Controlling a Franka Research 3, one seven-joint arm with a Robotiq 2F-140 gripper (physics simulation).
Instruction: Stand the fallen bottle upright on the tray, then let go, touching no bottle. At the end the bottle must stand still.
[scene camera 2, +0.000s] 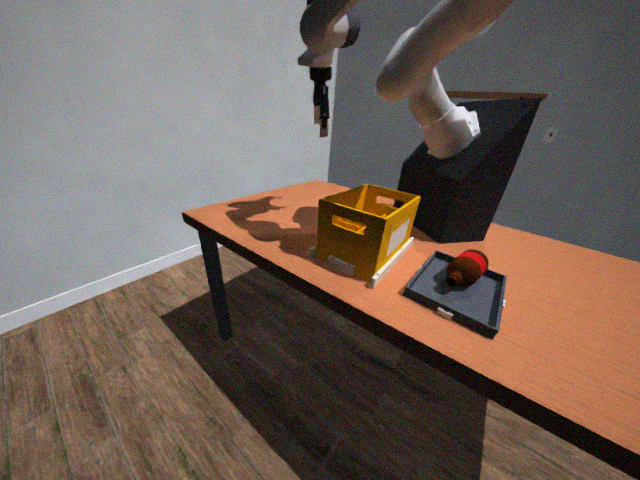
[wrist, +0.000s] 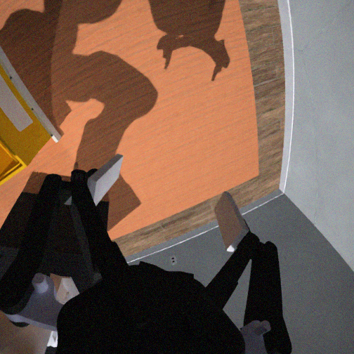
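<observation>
A brown bottle (scene camera 2: 466, 268) with a red label lies on its side on the dark grey tray (scene camera 2: 450, 311). Its neck points toward the tray's front left, and its label end is at the back, near the rim. The bottle and the tray do not show in the wrist view. My gripper (scene camera 2: 321, 129) (wrist: 171, 184) is open and empty. It points down, high above the table, behind and to the left of the yellow crate and far from the bottle.
A yellow crate (scene camera 2: 349, 243) (wrist: 31, 145) stands on the table (scene camera 2: 568, 310) (wrist: 200, 130) left of the tray, with white strips at its base. The dark robot pedestal (scene camera 2: 454, 201) stands behind the crate and the tray. Walls rise beyond the table's far end.
</observation>
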